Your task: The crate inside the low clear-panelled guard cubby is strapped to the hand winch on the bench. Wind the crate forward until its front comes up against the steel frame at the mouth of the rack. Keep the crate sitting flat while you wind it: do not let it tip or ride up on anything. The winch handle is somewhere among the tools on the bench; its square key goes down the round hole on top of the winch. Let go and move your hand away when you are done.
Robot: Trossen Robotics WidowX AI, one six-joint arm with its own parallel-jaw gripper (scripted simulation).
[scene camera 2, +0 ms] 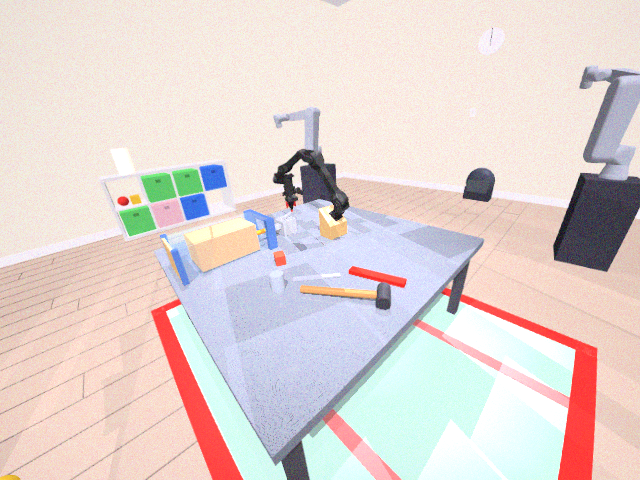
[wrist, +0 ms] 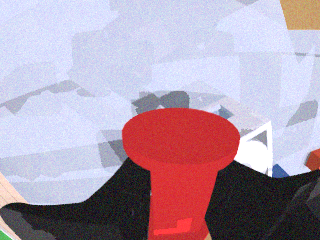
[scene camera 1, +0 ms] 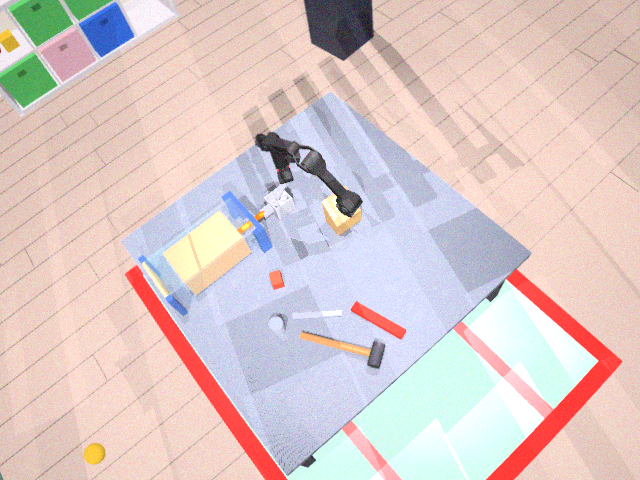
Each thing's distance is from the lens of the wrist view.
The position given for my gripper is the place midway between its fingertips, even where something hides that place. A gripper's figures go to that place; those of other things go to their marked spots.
my gripper (wrist: 166,144): 0.10 m
red knob (wrist: 183,148): 0.04 m
